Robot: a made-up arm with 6 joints. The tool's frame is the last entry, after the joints.
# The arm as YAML. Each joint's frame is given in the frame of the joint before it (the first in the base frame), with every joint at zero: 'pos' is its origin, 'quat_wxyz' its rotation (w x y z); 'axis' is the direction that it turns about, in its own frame. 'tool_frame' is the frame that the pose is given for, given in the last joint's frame.
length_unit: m
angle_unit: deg
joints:
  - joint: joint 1
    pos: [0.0, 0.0, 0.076]
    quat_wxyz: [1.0, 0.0, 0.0, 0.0]
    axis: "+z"
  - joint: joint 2
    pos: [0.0, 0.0, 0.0]
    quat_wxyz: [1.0, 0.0, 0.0, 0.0]
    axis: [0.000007, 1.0, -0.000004]
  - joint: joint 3
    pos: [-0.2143, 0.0, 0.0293]
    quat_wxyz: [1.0, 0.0, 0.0, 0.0]
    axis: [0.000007, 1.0, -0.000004]
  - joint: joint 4
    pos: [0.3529, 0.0, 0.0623]
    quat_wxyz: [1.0, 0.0, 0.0, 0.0]
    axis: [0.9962, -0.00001, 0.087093]
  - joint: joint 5
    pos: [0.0, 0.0, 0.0]
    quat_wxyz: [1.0, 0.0, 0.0, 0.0]
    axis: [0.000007, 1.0, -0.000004]
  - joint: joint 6
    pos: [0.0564, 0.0, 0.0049]
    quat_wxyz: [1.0, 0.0, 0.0, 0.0]
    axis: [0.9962, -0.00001, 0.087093]
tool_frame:
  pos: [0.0, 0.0, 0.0]
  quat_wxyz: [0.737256, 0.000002, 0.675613, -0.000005]
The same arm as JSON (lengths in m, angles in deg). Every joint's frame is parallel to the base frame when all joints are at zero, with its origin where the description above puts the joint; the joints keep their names.
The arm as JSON. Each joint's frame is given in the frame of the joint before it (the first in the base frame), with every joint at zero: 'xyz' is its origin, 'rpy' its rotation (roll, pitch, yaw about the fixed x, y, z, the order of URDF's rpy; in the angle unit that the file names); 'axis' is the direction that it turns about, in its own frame. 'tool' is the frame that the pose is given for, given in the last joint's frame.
{"units": {"length": "m", "angle": "deg"}, "joints": [
  {"name": "joint 1", "type": "revolute", "origin": {"xyz": [0.0, 0.0, 0.076], "rpy": [0.0, 0.0, 0.0]}, "axis": [0.0, 0.0, 1.0]},
  {"name": "joint 2", "type": "revolute", "origin": {"xyz": [0.0, 0.0, 0.0], "rpy": [0.0, 0.0, 0.0]}, "axis": [0.0, 1.0, 0.0]},
  {"name": "joint 3", "type": "revolute", "origin": {"xyz": [-0.2143, 0.0, 0.0293], "rpy": [0.0, 0.0, 0.0]}, "axis": [0.0, 1.0, 0.0]},
  {"name": "joint 4", "type": "revolute", "origin": {"xyz": [0.3529, 0.0, 0.0623], "rpy": [0.0, 0.0, 0.0]}, "axis": [0.9962, 0.0, 0.0871]},
  {"name": "joint 5", "type": "revolute", "origin": {"xyz": [0.0, 0.0, 0.0], "rpy": [0.0, 0.0, 0.0]}, "axis": [0.0, 1.0, 0.0]},
  {"name": "joint 6", "type": "revolute", "origin": {"xyz": [0.0564, 0.0, 0.0049], "rpy": [0.0, 0.0, 0.0]}, "axis": [0.9962, 0.0, 0.0871]}
], "tool": {"origin": {"xyz": [0.0, 0.0, 0.0], "rpy": [0.0, 85.0, 0.0]}}}

